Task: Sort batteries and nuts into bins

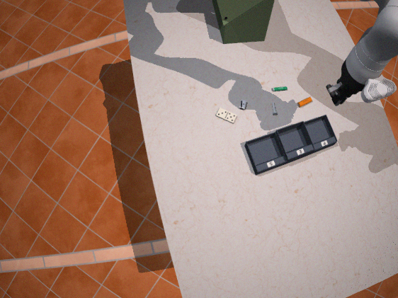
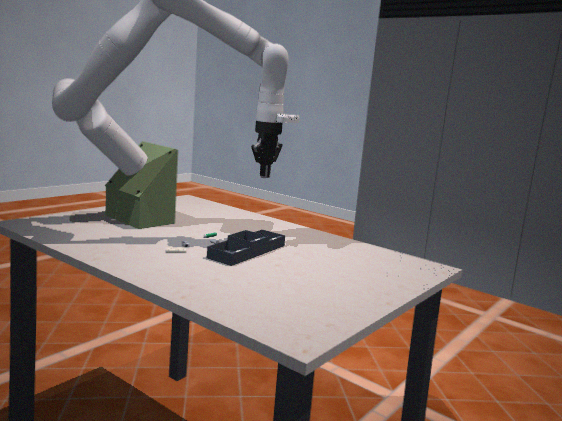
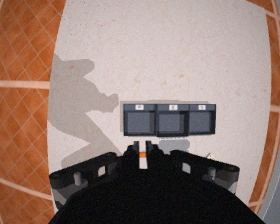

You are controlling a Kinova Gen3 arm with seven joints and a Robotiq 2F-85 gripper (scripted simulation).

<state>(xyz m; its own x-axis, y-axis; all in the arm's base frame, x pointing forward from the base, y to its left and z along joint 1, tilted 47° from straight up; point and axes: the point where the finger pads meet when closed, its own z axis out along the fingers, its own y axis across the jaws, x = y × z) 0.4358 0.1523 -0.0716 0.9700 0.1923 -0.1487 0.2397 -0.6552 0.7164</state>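
Now: hand 90 mm past the orange battery, 10 mm to the left of it and 210 mm above it. The rest, counted from my hand: green battery: 140 mm behind, 80 mm to the right, 210 mm below; then bolt: 70 mm behind, 110 mm to the right, 210 mm below; then bin tray: 30 mm ahead, 80 mm to the right, 200 mm below.
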